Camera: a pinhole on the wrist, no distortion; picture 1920 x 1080 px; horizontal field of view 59.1 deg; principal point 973.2 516.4 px. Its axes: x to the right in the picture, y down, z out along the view. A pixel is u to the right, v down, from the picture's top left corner.
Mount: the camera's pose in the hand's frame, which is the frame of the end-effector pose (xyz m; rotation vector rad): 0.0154 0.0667 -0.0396 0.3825 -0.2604 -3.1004
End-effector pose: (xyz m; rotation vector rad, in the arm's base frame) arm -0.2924 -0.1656 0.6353 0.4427 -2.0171 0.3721
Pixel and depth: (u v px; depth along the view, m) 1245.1 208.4 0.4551
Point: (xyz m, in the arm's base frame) -0.6039 -0.1049 0.3069
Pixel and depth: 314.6 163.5 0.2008
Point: -0.5040 -0.1176 0.5880
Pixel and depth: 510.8 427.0 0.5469
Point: -0.7897 -0.2285 0.4117
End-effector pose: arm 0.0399 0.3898 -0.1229 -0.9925 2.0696 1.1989
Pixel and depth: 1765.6 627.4 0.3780
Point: 0.1289 0.7542 -0.0183
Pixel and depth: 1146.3 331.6 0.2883
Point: -0.0087 0.6626 -0.0932
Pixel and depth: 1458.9 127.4 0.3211
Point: -0.0051 0.7080 -0.0245
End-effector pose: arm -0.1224 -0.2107 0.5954 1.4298 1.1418 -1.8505
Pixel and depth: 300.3 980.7 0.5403
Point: -0.4145 -0.6874 0.5495
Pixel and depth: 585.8 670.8 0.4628
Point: -0.2579 -0.6374 0.5947
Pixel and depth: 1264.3 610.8 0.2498
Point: -0.1170 -0.4291 0.6660
